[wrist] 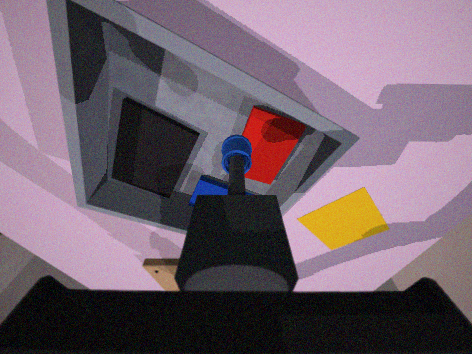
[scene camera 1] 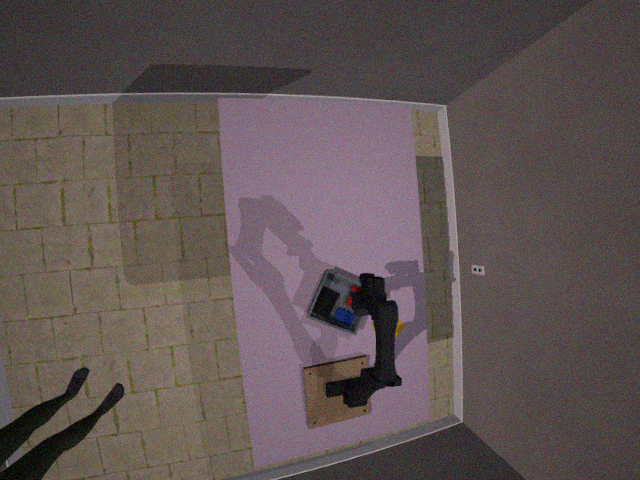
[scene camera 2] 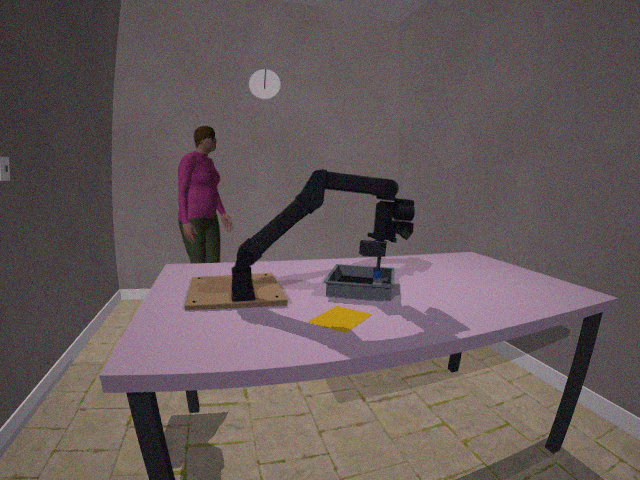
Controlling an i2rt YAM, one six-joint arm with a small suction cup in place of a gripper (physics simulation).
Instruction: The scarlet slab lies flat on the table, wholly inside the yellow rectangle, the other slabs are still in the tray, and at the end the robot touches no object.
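Pixels of known places: hand, tool point: (wrist: 236,149) (scene camera 2: 377,277); arm's base, link origin: (scene camera 1: 346,386) (scene camera 2: 242,290).
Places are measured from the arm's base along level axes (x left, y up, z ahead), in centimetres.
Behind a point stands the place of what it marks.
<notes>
The scarlet slab (scene camera 1: 349,300) @(x -3.0, y -0.5, z 40.8 cm) (wrist: 275,142) @(x -7.3, y -0.5, z 43.4 cm) lies inside the grey tray (scene camera 1: 333,326) @(x 6.1, y 3.3, z 31.1 cm) (scene camera 2: 356,291) @(x -8.2, y 0.6, z 35.4 cm) (wrist: 71,125) @(x 11.9, y 3.3, z 47.2 cm); the arm partly covers it in scene camera 1. A blue slab (scene camera 1: 344,316) @(x -0.3, y -0.4, z 33.6 cm) (wrist: 209,192) @(x 1.3, y -0.4, z 35.3 cm) and a black slab (scene camera 1: 326,302) @(x 7.9, y -0.5, z 41.0 cm) (wrist: 152,150) @(x 7.6, y -0.5, z 42.4 cm) are also in the tray. My gripper, a blue suction cup (scene camera 1: 351,293) @(x -2.8, y 3.3, z 44.7 cm) (scene camera 2: 377,276) (wrist: 236,154), is open and points down within the tray outline, beside the scarlet slab's left edge in the wrist view. Whether it touches the slab cannot be told. The yellow rectangle (scene camera 1: 400,327) @(x -29.7, y -1.6, z 23.8 cm) (scene camera 2: 338,317) @(x -22.4, y -1.6, z 25.2 cm) (wrist: 345,220) @(x -22.6, y -1.6, z 26.9 cm) lies on the table and bears no slab.
The tray's raised walls surround the cup's tip. The arm's wooden base board (scene camera 1: 320,403) @(x 12.8, y -0.1, z -6.3 cm) (scene camera 2: 206,295) @(x -3.5, y -0.2, z -11.5 cm) (wrist: 162,272) @(x 15.7, y 0.2, z 8.4 cm) lies on the pink table (scene camera 1: 320,155) @(x 7.6, y -1.6, z 107.3 cm) (scene camera 2: 170,346) @(x -34.6, y -1.7, z -17.9 cm). A person (scene camera 2: 199,186) stands beyond the table. Arm shadows cross the table.
</notes>
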